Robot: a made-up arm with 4 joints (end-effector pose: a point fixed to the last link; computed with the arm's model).
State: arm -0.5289 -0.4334 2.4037 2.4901
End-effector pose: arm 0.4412 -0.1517 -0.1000 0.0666 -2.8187 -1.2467
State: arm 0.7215 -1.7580 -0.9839 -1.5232
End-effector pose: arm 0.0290 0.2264 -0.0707 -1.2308 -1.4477 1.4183
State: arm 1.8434 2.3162 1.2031 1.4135
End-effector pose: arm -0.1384 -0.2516 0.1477 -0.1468 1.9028 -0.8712
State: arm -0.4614 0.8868 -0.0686 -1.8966
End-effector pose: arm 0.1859 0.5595 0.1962 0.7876 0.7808 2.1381
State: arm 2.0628 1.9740 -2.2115 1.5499
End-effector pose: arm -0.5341 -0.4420 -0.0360 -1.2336 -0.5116 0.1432
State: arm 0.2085 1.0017 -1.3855 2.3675
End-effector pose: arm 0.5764 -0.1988 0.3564 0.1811 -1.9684 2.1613
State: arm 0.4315 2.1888 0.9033 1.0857
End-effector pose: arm 0.2316 -0.0958 0.0821 -1.0495 1.6288 -0.0055
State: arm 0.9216 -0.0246 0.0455 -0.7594
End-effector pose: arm 0.6035 -0.1526 0.1003 -0.0487 0.0175 -0.1627
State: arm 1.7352 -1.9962 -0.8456 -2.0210
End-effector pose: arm 0.2292 -0.0513 -0.2373 -1.9815 0.0494 1.0226
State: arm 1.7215 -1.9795 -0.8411 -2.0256
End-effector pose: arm 0.2319 -0.0455 -0.2307 -1.9718 0.0337 1.0247
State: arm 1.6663 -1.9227 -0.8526 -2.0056
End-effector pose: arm 0.2327 -0.0103 -0.2073 -1.9292 -0.0808 1.0409
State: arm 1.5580 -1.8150 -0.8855 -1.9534
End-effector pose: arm 0.2211 0.0580 -0.1577 -1.8264 -0.3134 1.0745
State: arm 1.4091 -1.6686 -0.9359 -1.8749
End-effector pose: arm 0.1840 0.1367 -0.0792 -1.6427 -0.6154 1.1179
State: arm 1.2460 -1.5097 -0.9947 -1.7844
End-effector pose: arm 0.1247 0.1938 0.0183 -1.3891 -0.9081 1.1586
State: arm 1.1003 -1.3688 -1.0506 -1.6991
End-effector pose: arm 0.0653 0.2143 0.1127 -1.1206 -1.1281 1.1865
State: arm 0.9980 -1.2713 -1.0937 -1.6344
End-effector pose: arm 0.0248 0.2109 0.1815 -0.9098 -1.2575 1.1999
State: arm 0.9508 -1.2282 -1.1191 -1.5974
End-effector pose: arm 0.0052 0.2040 0.2141 -0.8020 -1.3146 1.2025
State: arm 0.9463 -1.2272 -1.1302 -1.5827
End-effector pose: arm -0.0013 0.2023 0.2180 -0.7819 -1.3299 1.1998
